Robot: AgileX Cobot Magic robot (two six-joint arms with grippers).
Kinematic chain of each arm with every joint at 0, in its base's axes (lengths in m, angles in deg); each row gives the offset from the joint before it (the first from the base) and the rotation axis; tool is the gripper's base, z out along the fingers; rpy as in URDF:
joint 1: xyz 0 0 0.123 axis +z
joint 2: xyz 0 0 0 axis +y
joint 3: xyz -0.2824 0 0.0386 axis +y
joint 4: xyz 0.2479 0 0.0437 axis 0.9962 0 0.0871
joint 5: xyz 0 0 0 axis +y
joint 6: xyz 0.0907 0 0.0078 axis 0.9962 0 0.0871
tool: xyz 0 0 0 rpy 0 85 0
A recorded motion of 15 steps. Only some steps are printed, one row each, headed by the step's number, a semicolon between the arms.
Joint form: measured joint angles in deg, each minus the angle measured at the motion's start. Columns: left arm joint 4, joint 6, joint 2, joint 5, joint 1, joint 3; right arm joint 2, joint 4, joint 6, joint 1, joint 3, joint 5.
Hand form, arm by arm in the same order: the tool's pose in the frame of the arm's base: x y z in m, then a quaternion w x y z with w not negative. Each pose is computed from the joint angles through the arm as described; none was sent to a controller.
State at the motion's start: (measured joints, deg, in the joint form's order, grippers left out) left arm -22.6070 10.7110 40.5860 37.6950 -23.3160 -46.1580; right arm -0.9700 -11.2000 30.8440 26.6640 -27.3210 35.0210
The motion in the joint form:
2: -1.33 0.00 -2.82 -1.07 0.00 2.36; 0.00 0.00 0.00 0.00 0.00 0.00
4: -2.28 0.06 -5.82 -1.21 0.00 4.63; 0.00 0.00 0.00 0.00 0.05 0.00
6: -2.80 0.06 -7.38 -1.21 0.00 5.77; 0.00 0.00 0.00 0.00 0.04 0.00
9: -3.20 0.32 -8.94 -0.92 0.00 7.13; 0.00 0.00 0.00 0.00 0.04 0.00
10: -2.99 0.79 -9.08 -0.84 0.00 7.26; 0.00 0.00 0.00 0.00 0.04 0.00
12: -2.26 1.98 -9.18 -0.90 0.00 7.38; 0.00 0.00 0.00 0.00 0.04 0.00
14: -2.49 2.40 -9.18 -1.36 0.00 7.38; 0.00 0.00 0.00 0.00 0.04 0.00
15: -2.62 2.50 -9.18 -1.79 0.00 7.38; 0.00 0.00 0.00 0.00 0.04 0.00
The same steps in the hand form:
2: 0.1047 -0.0691 0.3611 0.49696 0.17058 0.81346 -0.24944; 0.0090 -0.0068 0.3107 0.65368 0.00771 0.71447 0.24935
4: 0.0944 -0.0656 0.3551 0.50152 0.16759 0.80870 -0.25767; 0.0092 -0.0068 0.3105 0.65340 0.00768 0.71477 0.24921
6: 0.0892 -0.0638 0.3518 0.50349 0.16600 0.80630 -0.26234; 0.0091 -0.0068 0.3105 0.65346 0.00768 0.71471 0.24923
9: 0.0840 -0.0621 0.3468 0.50265 0.16746 0.80579 -0.26458; 0.0091 -0.0068 0.3105 0.65346 0.00768 0.71471 0.24923
10: 0.0836 -0.0618 0.3461 0.50362 0.17171 0.80549 -0.26088; 0.0091 -0.0068 0.3105 0.65346 0.00768 0.71471 0.24923
12: 0.0837 -0.0611 0.3454 0.50788 0.18230 0.80398 -0.24988; 0.0091 -0.0068 0.3105 0.65346 0.00768 0.71471 0.24923
14: 0.0840 -0.0612 0.3461 0.51170 0.18304 0.80140 -0.24981; 0.0091 -0.0068 0.3105 0.65346 0.00768 0.71471 0.24923
15: 0.0843 -0.0612 0.3468 0.51478 0.18195 0.79951 -0.25037; 0.0091 -0.0068 0.3105 0.65346 0.00768 0.71471 0.24923

